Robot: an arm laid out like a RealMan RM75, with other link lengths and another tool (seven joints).
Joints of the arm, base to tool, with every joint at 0 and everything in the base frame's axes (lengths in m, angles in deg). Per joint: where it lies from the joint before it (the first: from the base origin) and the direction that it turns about. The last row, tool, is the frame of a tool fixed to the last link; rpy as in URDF.
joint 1: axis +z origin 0 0 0.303
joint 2: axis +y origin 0 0 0
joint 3: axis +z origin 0 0 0.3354
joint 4: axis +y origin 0 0 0
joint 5: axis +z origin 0 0 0.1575
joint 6: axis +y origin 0 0 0
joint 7: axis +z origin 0 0 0.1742
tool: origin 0.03 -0.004 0.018 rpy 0 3 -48.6
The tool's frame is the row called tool.
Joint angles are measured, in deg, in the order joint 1, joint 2, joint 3, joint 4, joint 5, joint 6, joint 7. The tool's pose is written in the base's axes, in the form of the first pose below.
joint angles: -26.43, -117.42, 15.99, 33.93, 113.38, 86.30, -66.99
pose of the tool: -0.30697, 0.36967, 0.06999, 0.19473, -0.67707, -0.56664, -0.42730
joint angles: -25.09, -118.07, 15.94, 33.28, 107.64, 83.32, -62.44
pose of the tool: -0.31404, 0.37089, 0.08088, 0.24000, -0.66075, -0.54513, -0.45677
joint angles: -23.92, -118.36, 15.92, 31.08, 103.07, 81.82, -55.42
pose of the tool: -0.31909, 0.36701, 0.08549, 0.27680, -0.65813, -0.51589, -0.47339
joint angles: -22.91, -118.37, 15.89, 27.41, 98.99, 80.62, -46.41
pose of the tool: -0.32453, 0.36159, 0.08565, 0.31452, -0.66076, -0.48357, -0.48024
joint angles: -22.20, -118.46, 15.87, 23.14, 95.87, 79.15, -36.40
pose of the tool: -0.32977, 0.35644, 0.07943, 0.35246, -0.66775, -0.45305, -0.47395
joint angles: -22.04, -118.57, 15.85, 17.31, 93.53, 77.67, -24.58
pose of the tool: -0.33144, 0.35177, 0.06447, 0.38458, -0.68195, -0.42157, -0.45753
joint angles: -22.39, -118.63, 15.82, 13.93, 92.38, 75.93, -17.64
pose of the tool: -0.33225, 0.35219, 0.05405, 0.40430, -0.69141, -0.40525, -0.44076
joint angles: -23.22, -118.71, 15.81, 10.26, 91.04, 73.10, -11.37
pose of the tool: -0.33332, 0.35608, 0.04177, 0.42165, -0.69767, -0.39802, -0.42077
